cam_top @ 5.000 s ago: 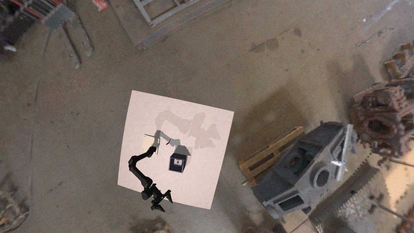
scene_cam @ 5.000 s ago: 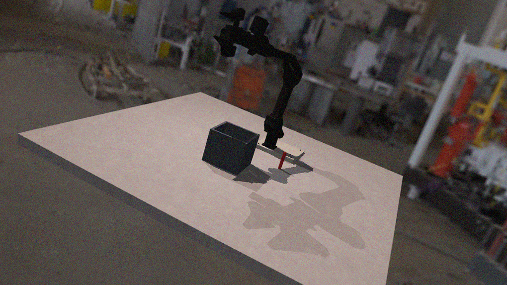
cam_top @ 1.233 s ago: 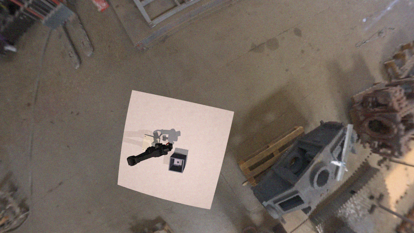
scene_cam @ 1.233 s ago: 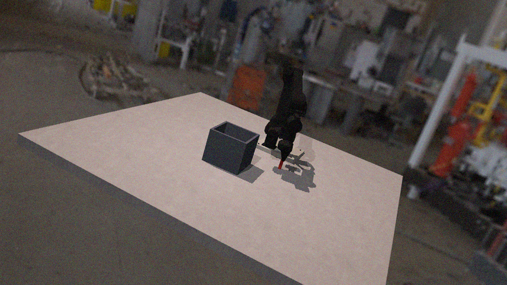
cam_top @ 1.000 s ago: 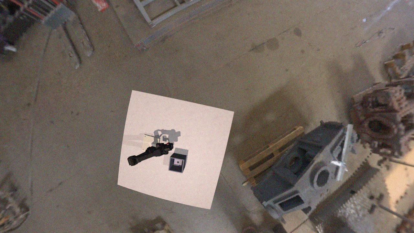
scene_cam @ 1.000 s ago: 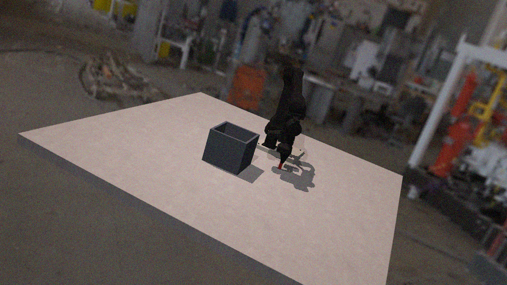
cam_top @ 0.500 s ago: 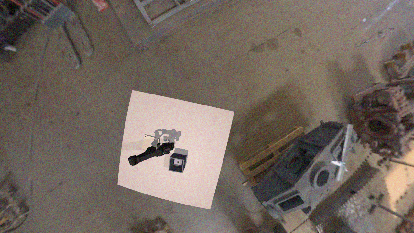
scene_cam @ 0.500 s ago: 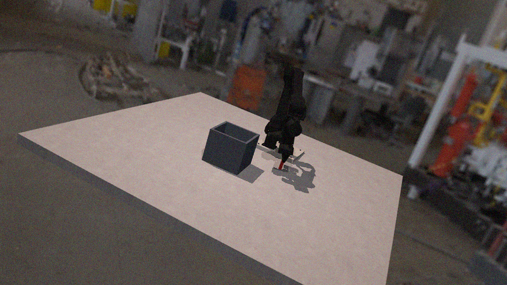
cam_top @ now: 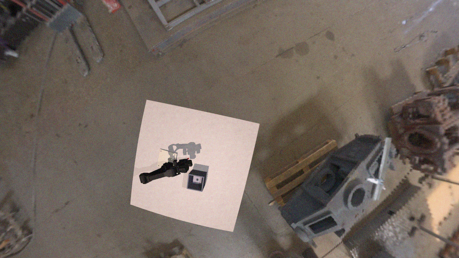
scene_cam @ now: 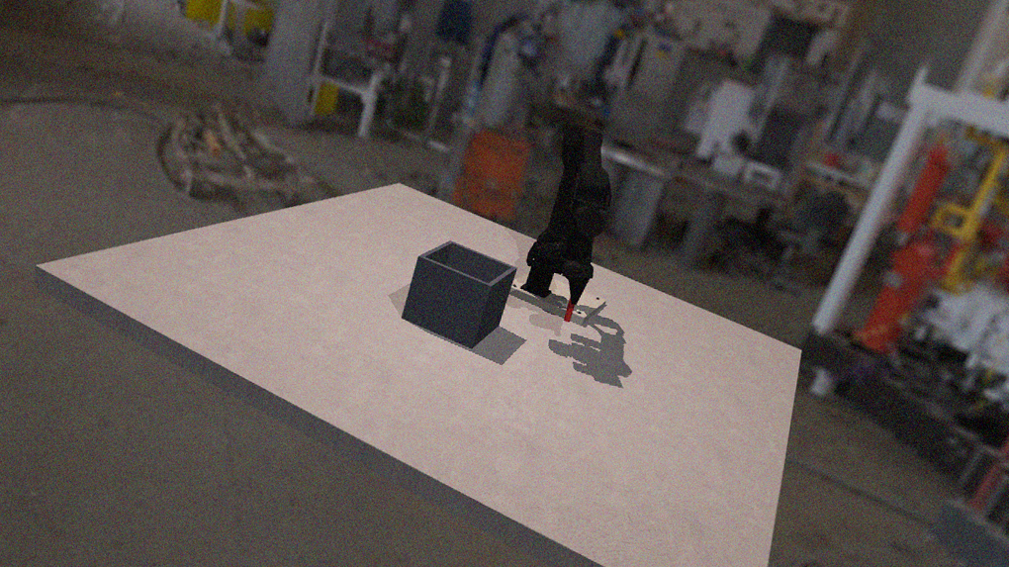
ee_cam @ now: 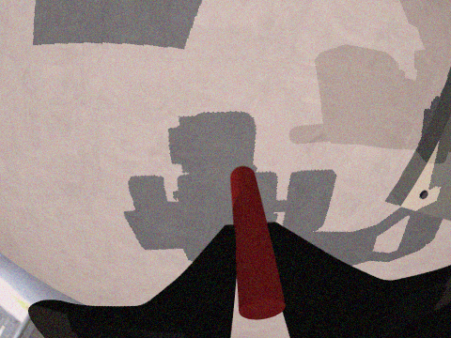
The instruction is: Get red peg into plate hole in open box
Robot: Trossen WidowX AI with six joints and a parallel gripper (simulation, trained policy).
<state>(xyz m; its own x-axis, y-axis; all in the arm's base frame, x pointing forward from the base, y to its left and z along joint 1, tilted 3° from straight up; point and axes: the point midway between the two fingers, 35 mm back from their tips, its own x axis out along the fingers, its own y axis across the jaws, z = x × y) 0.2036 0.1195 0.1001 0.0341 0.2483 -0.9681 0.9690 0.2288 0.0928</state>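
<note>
Now: gripper tip 210 mm to the left of the plate, 130 mm short of it and 50 mm above it. The rest, counted from my gripper tip: red peg: right at my gripper tip.
</note>
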